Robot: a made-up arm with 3 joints. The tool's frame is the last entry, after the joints. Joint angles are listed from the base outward.
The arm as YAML. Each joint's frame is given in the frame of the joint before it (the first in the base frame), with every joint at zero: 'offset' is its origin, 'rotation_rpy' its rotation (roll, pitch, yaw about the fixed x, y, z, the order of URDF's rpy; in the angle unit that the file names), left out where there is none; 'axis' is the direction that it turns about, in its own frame. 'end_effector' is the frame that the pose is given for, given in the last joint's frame.
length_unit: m
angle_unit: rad
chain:
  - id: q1
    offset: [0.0, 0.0, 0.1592]
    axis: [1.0, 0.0, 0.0]
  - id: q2
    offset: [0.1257, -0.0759, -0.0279]
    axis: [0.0, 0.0, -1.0]
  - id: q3
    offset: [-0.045, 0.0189, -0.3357]
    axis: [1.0, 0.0, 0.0]
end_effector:
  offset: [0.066, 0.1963, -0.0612]
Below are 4 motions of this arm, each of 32 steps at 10 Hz.
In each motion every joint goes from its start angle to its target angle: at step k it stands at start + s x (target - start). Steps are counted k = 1, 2, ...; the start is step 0. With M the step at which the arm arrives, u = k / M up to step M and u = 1 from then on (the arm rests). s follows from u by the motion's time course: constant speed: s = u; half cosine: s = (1 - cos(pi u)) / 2; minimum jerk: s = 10 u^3 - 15 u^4 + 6 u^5.
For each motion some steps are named. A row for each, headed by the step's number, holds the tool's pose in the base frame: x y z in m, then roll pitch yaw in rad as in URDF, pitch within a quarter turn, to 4 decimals.
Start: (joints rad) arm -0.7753 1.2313 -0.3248
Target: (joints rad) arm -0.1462 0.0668 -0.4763
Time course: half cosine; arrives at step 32
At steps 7, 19, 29, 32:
7: 0.2985 -0.3239 -0.2048 -0.7102 -0.6145 -0.9811
19: 0.2241 -0.1174 -0.3314 -0.7534 -0.1675 -0.4520
29: 0.1618 0.0054 -0.3557 -0.6321 -0.0146 -0.0907
32: 0.1577 0.0127 -0.3561 -0.6222 -0.0097 -0.0661

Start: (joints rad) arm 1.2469 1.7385 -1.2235
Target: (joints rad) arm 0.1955 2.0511 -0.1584
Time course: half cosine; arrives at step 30
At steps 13, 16, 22, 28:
13: 0.2264 0.3176 -0.3044 -1.1064 0.7854 -1.9894
16: 0.2512 0.2150 -0.3451 -0.8919 0.6219 -1.9940
22: 0.2845 0.0155 -0.3558 -0.4942 0.3346 -2.0264
28: 0.2955 -0.0893 -0.3267 -0.2661 0.1836 -2.0565

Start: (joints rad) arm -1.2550 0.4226 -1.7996
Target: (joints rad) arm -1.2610 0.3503 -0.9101
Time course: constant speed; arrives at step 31
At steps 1, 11, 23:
1: 0.1122 -0.5659 0.1402 -2.9982 -0.3983 -0.1378
11: 0.1354 -0.5700 0.0869 -2.7166 -0.3766 -0.1286
23: 0.1616 -0.5528 0.0246 -2.3782 -0.3504 -0.1179

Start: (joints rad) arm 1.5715 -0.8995 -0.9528
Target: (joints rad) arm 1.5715 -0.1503 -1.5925
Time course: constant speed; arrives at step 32
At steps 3, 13, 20, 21, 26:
3: 0.0876 0.5625 0.1471 0.5591 -0.8293 -0.0008
13: 0.1261 0.5689 0.1206 0.3590 -0.5951 -0.0005
20: 0.1441 0.5685 0.0940 0.2190 -0.4312 -0.0003
21: 0.1459 0.5682 0.0898 0.1990 -0.4078 -0.0003
26: 0.1523 0.5650 0.0679 0.0990 -0.2908 -0.0002

